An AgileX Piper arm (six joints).
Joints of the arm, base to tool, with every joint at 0 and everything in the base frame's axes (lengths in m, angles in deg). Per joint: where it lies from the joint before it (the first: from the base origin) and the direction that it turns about. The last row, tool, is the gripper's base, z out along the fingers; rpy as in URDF.
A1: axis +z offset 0 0 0.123
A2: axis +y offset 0 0 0
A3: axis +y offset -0.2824 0 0.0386
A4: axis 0.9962 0 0.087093 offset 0.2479 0 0.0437
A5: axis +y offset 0 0 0
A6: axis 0.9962 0 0.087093 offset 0.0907 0 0.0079
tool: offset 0 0 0 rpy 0 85.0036 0
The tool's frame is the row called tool.
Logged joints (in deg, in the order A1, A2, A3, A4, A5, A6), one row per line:
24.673, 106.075, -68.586, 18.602, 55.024, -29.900
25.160, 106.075, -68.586, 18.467, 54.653, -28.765
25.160, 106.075, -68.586, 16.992, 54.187, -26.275
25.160, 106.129, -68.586, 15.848, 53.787, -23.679
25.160, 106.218, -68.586, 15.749, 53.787, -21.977
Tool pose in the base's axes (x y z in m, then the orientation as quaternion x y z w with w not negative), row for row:
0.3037, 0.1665, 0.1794, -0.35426, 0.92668, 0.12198, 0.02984
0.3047, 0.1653, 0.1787, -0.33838, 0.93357, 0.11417, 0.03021
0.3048, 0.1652, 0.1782, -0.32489, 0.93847, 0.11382, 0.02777
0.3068, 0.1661, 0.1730, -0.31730, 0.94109, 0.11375, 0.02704
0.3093, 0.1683, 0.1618, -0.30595, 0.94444, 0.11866, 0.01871
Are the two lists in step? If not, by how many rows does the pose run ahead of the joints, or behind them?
The pose runs 2 rows ahead of the joints: the pose in row i belongs to the joints in row i + 2.
